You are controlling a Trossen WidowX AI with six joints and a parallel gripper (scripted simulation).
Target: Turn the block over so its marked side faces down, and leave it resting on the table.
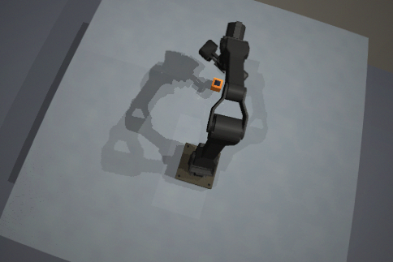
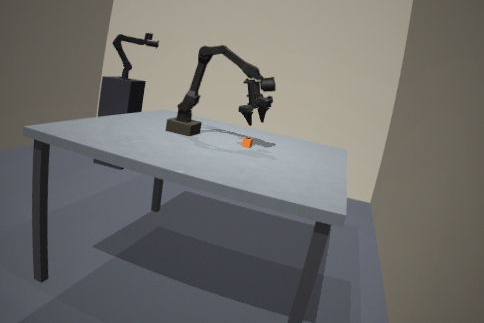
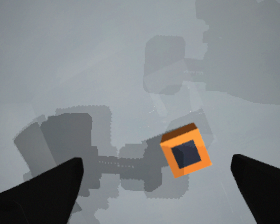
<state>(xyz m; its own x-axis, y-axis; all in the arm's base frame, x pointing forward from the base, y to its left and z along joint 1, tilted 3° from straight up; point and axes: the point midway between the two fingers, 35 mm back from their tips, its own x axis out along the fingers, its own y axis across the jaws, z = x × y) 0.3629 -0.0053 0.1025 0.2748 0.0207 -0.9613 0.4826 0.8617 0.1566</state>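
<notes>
The orange block is 9 cm below my gripper tip, 3 cm behind it and 1 cm to the right of it.
</notes>
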